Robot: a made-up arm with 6 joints.
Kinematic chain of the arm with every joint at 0, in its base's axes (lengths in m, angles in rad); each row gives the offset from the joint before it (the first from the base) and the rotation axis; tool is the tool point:
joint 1: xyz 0 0 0.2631 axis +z
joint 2: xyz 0 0 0 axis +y
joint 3: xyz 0 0 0.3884 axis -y
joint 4: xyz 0 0 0 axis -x
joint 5: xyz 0.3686 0 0 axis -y
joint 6: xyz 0 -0.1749 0 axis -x
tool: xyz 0 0 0
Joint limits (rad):
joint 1: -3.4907..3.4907
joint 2: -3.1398..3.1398
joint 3: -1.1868..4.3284
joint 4: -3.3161..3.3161
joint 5: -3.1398..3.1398
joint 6: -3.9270..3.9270
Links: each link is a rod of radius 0.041 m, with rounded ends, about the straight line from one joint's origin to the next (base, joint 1, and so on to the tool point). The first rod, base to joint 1, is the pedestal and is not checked.
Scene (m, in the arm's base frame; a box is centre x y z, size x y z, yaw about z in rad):
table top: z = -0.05
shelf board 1: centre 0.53 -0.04 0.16 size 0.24 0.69 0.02 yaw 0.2
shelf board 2: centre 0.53 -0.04 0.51 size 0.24 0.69 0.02 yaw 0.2
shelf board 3: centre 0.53 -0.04 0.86 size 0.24 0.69 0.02 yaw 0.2
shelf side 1: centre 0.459 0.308 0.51 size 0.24 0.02 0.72 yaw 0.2
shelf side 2: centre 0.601 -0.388 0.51 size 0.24 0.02 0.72 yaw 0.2
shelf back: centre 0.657 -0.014 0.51 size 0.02 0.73 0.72 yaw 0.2
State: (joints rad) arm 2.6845 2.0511 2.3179 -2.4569 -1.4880 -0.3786
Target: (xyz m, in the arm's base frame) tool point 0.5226 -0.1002 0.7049
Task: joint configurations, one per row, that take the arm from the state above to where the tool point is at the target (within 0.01 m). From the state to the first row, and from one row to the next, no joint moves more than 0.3 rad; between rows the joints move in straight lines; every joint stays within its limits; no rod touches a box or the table.
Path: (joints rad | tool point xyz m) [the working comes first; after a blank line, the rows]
Joints at the target: 3.2167 -0.3640 2.8506 -2.4906 -1.4880 -0.3786
Straight joint move there: touches shelf board 3.

1: 2.7556 1.7894 2.4711 -2.4926 -1.4880 -0.3786 | -0.7306 0.1465 0.3290
2: 2.8267 1.5277 2.6244 -2.5283 -1.4880 -0.3786 | -0.6584 0.0640 0.5618
3: 2.8978 1.2660 2.7776 -2.5640 -1.4880 -0.3786 | -0.5086 -0.0245 0.7420
4: 2.9689 1.0043 2.9308 -2.5997 -1.4880 -0.3786 | -0.3054 -0.0988 0.8485
5: 3.0400 0.7426 3.0841 -2.6354 -1.4880 -0.3786 | -0.0819 -0.1454 0.8728
6: 3.1111 0.4810 3.2373 -2.6711 -1.4880 -0.3786 | 0.1273 -0.1599 0.8194
7: 3.1822 0.2193 3.3905 -2.7068 -1.4880 -0.3786 | 0.2923 -0.1469 0.7049
8: 3.1995 -0.0724 3.1205 -2.5987 -1.4880 -0.3786 | 0.4088 -0.1263 0.7218
9: 3.2167 -0.3640 2.8506 -2.4906 -1.4880 -0.3786 | 0.5226 -0.1002 0.7049

